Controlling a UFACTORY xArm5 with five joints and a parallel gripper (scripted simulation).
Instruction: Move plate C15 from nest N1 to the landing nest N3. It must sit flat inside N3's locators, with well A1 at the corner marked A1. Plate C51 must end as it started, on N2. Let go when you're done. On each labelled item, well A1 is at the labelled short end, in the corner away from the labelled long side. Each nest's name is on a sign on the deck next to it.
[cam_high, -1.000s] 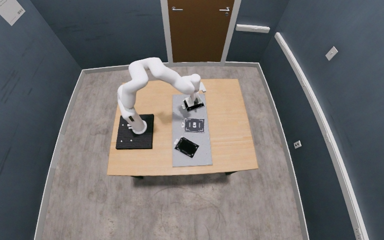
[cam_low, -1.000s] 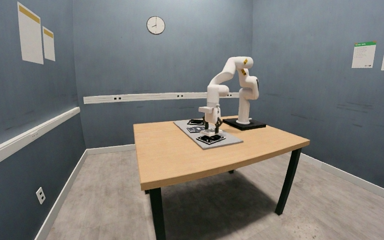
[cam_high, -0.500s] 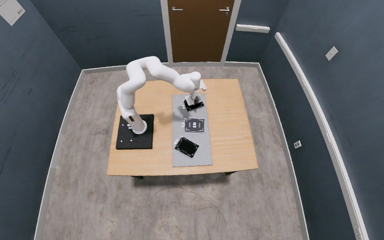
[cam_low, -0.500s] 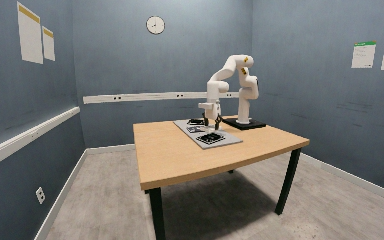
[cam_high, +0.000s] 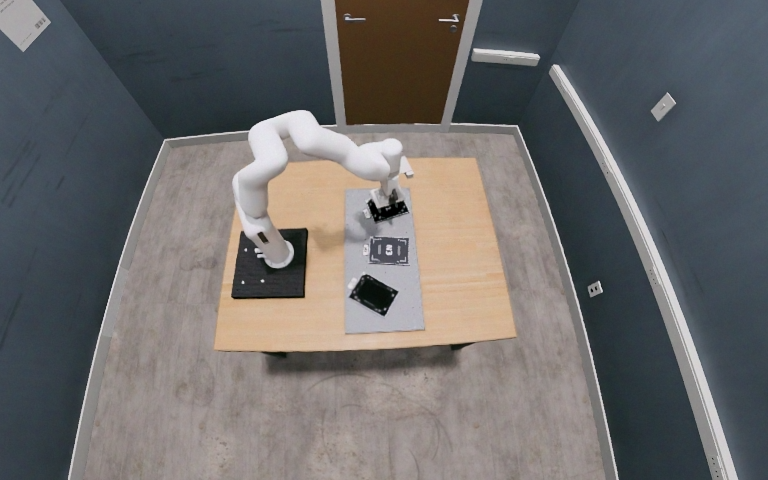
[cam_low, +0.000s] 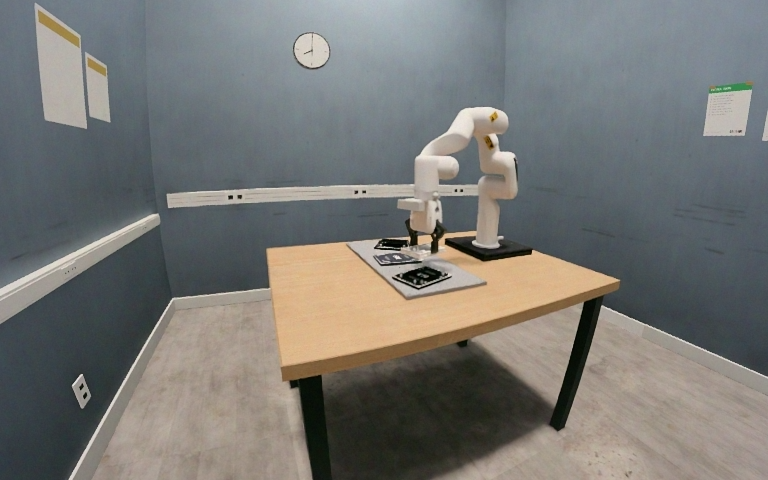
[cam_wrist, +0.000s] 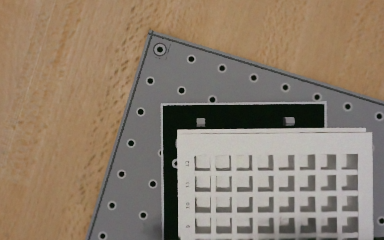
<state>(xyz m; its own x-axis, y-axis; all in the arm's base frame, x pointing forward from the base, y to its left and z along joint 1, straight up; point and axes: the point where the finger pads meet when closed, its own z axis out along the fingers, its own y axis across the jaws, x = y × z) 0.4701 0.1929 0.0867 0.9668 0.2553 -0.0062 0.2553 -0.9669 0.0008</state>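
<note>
My gripper is now 10 cm above the black nest. From my hand the other things lie so: black plate: 10 cm behind, 39 cm to the right, 9 cm below; white plate: 1 cm below.
</note>
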